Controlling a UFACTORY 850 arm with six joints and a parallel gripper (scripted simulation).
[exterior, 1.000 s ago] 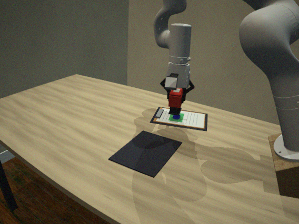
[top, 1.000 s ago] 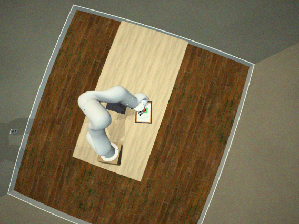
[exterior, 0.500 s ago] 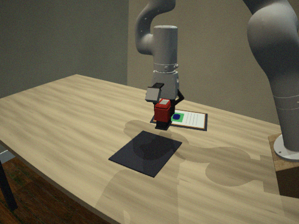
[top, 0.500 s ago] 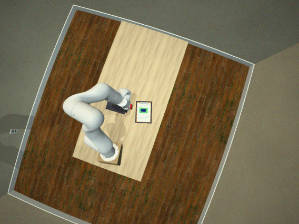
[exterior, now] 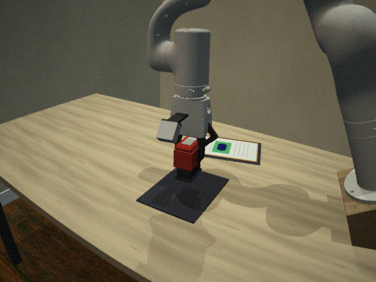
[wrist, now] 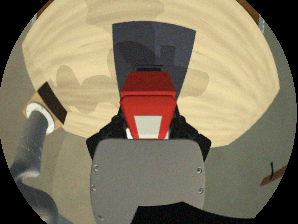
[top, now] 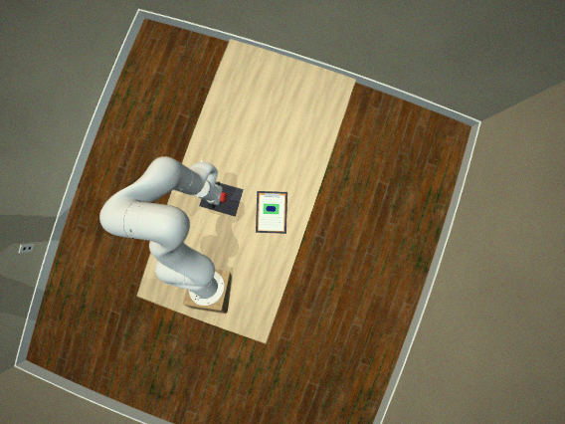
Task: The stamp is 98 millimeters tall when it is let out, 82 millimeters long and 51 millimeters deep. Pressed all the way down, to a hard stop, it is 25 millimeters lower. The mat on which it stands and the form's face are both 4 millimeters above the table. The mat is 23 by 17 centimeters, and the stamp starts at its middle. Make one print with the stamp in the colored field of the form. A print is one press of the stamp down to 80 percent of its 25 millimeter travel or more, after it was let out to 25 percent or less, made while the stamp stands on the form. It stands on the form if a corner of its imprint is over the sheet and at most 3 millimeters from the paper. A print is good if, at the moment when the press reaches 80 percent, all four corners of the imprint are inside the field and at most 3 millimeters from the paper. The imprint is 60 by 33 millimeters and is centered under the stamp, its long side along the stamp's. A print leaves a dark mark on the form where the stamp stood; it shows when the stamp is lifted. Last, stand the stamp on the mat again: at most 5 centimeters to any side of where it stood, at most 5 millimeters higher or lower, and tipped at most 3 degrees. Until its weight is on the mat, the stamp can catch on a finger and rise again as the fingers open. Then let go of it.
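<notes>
My hand is 1 cm to the right of the mat and 11 cm above it. Also, from my hand: stamp: 2 cm below; then form: 10 cm ahead, 28 cm to the right, 11 cm below.
</notes>
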